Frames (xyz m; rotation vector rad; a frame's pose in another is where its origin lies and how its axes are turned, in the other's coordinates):
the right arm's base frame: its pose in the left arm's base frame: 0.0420 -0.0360 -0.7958 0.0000 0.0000 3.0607
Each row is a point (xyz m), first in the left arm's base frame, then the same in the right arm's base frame.
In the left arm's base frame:
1: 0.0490 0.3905 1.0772
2: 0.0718 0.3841 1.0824
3: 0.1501 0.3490 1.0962
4: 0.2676 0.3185 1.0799
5: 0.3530 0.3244 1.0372
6: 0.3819 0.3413 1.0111
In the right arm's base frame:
1: 0.0275 -0.4257 1.8730
2: 0.0042 -0.4211 1.8782
3: -0.0766 -0.3925 1.8920
4: -0.1962 -0.3716 1.8757
5: -0.2809 -0.3844 1.8330
6: -0.3083 -0.4035 1.8069

